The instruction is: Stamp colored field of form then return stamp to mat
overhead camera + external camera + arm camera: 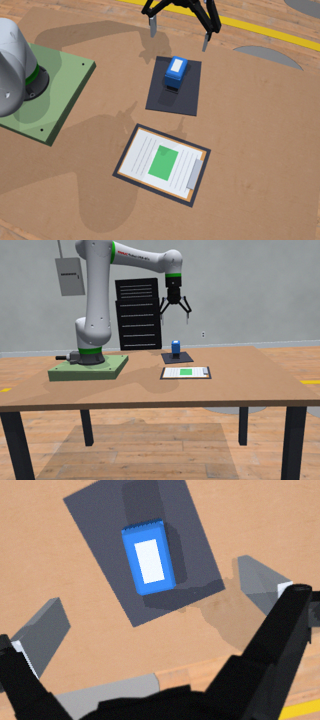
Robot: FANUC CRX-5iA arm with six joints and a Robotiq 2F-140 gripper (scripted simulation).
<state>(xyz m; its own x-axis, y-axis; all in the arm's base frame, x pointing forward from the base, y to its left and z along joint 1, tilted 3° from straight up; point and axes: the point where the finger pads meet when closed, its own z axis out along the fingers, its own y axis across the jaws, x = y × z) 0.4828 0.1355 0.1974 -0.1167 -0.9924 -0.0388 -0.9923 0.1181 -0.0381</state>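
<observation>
My hand is 170 mm above the stamp. Also, from my hand: form: 40 mm ahead, 290 mm to the right, 210 mm below; dark mat: 220 mm below.
</observation>
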